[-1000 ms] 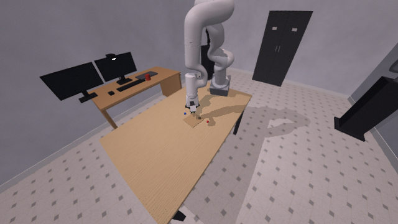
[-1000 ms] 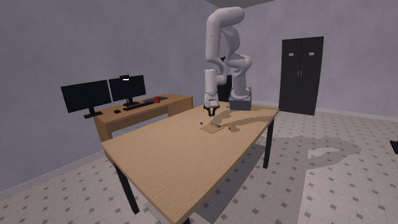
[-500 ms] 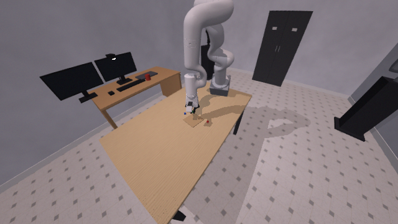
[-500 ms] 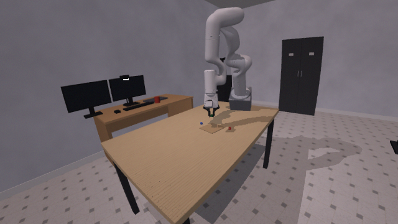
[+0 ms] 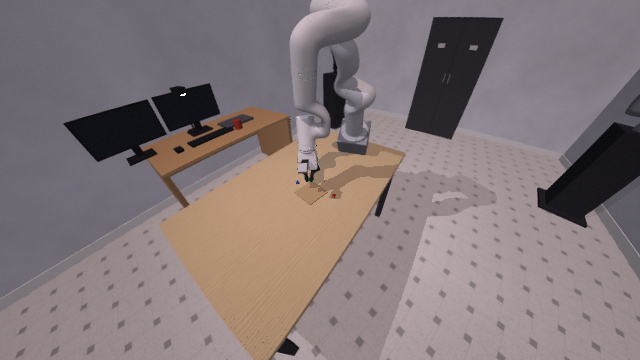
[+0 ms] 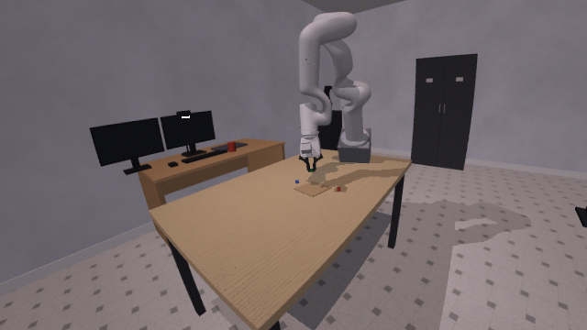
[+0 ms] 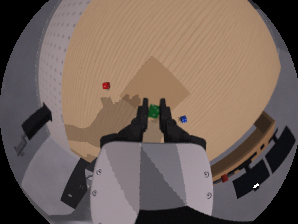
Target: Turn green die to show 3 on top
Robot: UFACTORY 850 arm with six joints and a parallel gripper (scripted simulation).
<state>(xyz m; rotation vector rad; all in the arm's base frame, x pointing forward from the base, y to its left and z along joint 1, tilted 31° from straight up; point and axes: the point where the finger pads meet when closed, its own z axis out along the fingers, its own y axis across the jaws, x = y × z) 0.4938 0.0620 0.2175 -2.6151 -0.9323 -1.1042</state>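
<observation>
Right now my hand is 20 mm above the green die. From my hand the other things lie so: red die (80 mm behind, 110 mm to the left, 110 mm below); tan mat (10 mm behind, 10 mm to the right, 120 mm below); blue die (120 mm to the right, 110 mm below).
</observation>
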